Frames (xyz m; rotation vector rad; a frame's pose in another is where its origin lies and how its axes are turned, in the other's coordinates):
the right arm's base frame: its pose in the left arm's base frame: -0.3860 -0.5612 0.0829 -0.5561 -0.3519 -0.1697
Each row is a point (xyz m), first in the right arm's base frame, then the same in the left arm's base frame.
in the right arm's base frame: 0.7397 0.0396 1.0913
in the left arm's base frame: 0.0037 0.0181 1.2019
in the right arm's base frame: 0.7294 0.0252 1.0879
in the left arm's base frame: -0.0085 0.0048 1.2024
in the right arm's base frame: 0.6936 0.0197 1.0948
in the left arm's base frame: -0.0450 0.0062 1.1973
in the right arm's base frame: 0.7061 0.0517 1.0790
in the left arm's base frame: -0.0209 0.0236 1.1738
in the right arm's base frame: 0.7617 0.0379 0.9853
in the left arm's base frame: 0.0534 -0.0423 1.1270
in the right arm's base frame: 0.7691 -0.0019 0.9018
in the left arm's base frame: 0.0736 -0.1214 1.0830
